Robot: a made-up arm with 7 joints. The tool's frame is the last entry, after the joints.
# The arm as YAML. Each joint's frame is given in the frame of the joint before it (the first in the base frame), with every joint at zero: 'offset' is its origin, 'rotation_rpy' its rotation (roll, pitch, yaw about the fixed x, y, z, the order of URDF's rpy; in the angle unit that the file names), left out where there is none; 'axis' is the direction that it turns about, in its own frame. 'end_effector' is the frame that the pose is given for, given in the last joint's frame.
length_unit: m
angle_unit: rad
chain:
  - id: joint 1
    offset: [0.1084, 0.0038, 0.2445]
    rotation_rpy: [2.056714, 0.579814, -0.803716]
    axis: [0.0, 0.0, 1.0]
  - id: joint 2
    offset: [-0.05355, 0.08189, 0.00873]
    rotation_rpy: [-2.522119, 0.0, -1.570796]
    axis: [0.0, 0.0, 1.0]
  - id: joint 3
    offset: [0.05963, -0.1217, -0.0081]
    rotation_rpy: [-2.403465, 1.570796, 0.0]
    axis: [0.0, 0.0, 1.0]
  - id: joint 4
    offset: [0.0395, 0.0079, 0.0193]
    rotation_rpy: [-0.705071, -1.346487, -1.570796]
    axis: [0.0, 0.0, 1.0]
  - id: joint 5
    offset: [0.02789, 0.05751, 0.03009]
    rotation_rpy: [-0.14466, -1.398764, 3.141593]
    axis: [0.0, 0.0, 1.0]
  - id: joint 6
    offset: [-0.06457, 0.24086, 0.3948]
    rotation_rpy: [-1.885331, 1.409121, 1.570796]
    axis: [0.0, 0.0, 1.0]
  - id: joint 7
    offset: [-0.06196, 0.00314, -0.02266]
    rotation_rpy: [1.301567, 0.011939, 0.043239]
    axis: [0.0, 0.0, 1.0]
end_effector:
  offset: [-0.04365, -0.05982, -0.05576]
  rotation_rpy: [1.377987, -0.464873, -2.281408]
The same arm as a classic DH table. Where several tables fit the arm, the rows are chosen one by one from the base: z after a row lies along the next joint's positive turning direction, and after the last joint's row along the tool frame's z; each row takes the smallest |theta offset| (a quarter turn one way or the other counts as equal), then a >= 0, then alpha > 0; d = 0 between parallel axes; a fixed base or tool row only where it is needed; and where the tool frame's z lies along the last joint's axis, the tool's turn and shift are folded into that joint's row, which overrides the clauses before.
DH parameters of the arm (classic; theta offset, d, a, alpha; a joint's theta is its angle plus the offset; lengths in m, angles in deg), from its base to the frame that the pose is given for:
base (fixed): -62.19 0.2031 0.0472 113
joint 1: 53.48 -0.1724 0.0819 144.51
joint 2: 47.71 -0.1003 0.0499 90
joint 3: 48.88 -0.1122 -0.0246 80.25
joint 4: 0 0.0592 -0.061 -80.25
joint 5: 19.24 0.4137 0.2491 -92.85
joint 6: 83.85 -0.0332 -0.0617 74.58
joint 7: 43.57 -0.0599 -0.073 -80.14
tool (fixed): -152.93 -0.0125 0 0

